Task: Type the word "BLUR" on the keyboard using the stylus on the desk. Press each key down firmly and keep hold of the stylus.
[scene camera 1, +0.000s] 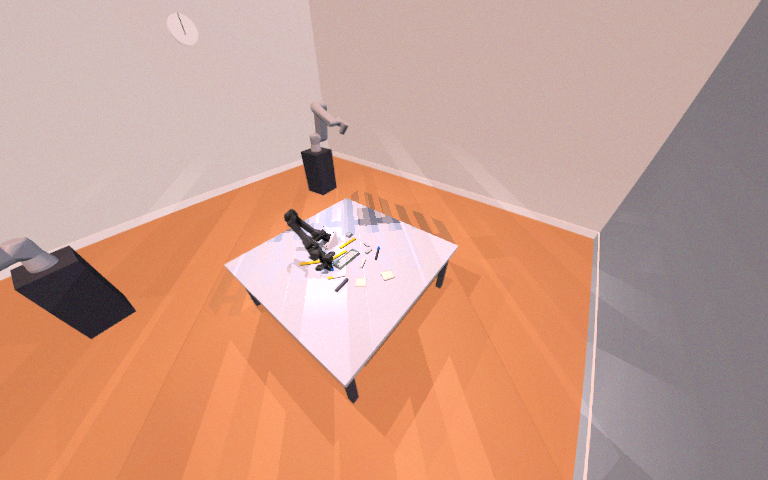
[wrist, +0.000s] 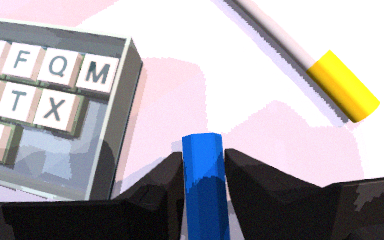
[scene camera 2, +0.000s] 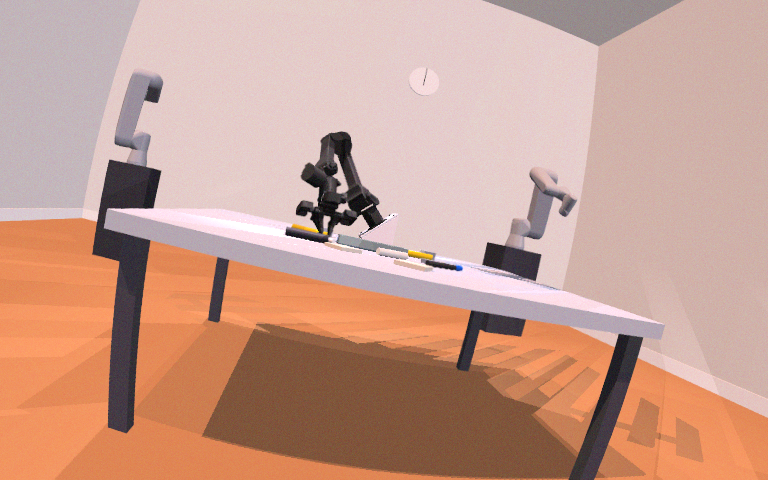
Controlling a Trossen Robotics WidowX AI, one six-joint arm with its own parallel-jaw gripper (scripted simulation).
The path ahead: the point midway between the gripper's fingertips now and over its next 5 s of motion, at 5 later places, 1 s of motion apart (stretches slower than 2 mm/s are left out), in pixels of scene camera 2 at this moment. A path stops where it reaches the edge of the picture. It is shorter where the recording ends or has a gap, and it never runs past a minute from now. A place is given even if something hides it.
My gripper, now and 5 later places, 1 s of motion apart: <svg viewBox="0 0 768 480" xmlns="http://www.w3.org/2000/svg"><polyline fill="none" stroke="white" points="325,238 326,223 316,221 314,234 319,219 324,226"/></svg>
